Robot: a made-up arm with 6 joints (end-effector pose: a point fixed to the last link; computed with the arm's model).
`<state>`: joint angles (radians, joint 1 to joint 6).
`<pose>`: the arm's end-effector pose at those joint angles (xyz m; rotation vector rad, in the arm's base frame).
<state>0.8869 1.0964 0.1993 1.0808 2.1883 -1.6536</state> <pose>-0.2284 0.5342 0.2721 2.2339 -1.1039 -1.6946</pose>
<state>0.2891 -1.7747 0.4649 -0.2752 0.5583 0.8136</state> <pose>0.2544 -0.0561 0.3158 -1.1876 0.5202 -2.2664</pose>
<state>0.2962 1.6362 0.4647 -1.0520 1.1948 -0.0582</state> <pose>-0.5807 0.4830 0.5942 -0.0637 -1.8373 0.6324</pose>
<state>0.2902 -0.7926 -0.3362 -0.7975 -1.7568 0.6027</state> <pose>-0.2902 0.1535 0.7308 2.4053 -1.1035 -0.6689</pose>
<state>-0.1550 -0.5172 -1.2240 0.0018 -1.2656 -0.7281</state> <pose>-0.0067 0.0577 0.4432 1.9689 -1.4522 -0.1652</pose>
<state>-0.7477 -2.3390 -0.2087 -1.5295 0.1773 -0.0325</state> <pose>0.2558 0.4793 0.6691 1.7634 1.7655 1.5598</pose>
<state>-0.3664 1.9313 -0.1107 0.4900 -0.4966 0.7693</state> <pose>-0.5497 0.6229 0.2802 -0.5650 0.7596 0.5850</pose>
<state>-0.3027 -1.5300 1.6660 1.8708 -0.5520 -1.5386</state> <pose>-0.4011 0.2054 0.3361 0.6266 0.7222 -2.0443</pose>
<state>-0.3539 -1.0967 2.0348 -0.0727 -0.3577 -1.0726</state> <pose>0.3034 0.1407 0.1105 -1.1167 1.3690 -0.3304</pose>
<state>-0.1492 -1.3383 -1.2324 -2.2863 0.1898 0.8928</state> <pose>-0.1427 0.8484 0.5494 -0.2899 1.9177 1.0511</pose>
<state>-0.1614 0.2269 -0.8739 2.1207 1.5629 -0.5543</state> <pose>-0.5798 0.6210 0.2463 -0.3585 1.4027 2.5675</pose>
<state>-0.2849 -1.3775 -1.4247 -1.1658 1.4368 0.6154</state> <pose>-0.1499 0.1488 0.5690 0.0136 0.8066 2.9968</pose>
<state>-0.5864 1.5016 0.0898 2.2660 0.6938 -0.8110</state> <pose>-0.5258 -0.1257 0.1942 1.3132 -2.4024 -0.4274</pose>
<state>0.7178 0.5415 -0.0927 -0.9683 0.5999 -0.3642</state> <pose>-0.2307 0.4100 1.0033 0.4451 -0.9929 0.0836</pose>
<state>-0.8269 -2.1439 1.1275 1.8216 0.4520 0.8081</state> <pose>-0.1536 0.0749 -0.1093 -0.4286 -1.7505 2.0509</pose>
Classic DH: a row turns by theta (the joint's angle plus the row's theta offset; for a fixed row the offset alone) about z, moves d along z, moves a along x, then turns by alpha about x. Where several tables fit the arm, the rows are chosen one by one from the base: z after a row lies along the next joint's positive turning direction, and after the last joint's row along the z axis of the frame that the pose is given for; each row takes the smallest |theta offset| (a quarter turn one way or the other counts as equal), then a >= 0, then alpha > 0; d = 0 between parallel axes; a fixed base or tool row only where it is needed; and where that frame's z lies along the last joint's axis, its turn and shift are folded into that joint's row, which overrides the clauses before.
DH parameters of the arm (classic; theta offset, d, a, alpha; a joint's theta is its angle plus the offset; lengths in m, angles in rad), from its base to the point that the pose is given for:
base (fixed): 1.5708 0.4424 0.1822 1.5708
joint 1: 0 -0.1272 0.1447 -1.5708
joint 2: -0.0745 -0.0544 0.1811 -1.5298
joint 3: -1.5677 0.0826 -0.025 -1.4963
joint 4: 0.0897 0.0178 0.1124 1.371
joint 5: 1.5447 -0.3588 0.2242 -1.6991
joint 6: -1.3438 -0.4855 0.0199 3.0378
tool (fixed): -2.9401 -0.3547 0 0

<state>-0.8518 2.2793 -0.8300 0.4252 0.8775 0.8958</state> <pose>-0.6908 0.1898 0.3718 -0.9469 0.6724 1.5052</pose>
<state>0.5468 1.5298 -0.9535 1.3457 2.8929 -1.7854</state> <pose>-0.4431 0.4450 0.1466 2.0138 0.3848 -0.7515</pose>
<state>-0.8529 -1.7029 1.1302 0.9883 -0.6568 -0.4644</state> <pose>-0.1101 -0.1569 0.4868 -0.2088 -0.1540 -2.3097</pose>
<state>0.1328 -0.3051 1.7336 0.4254 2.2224 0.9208</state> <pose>-0.0451 0.1213 0.5104 2.6870 -0.0542 -0.8844</pose>
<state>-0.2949 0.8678 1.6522 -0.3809 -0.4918 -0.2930</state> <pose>-0.4491 0.7349 0.0405 -1.1605 -0.4104 1.3810</pose>
